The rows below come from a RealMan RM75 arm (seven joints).
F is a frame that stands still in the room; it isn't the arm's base.
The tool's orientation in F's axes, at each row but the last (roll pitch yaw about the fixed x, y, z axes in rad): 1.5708, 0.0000, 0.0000; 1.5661, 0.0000, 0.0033; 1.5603, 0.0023, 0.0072; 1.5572, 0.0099, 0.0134; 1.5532, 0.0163, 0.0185
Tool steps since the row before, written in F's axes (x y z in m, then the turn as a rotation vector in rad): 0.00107, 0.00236, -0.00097, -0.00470, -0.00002, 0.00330; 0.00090, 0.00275, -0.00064, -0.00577, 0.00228, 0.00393; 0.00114, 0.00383, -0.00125, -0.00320, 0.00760, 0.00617; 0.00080, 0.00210, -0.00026, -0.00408, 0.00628, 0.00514; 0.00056, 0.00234, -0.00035, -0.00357, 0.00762, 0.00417
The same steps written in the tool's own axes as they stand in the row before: 0.00107, -0.00097, -0.00236, -0.00470, 0.00330, 0.00002; 0.00091, -0.00063, -0.00275, -0.00576, 0.00394, -0.00228; 0.00117, -0.00121, -0.00383, -0.00316, 0.00624, -0.00756; 0.00083, -0.00022, -0.00209, -0.00405, 0.00519, -0.00626; 0.00061, -0.00030, -0.00233, -0.00350, 0.00425, -0.00761
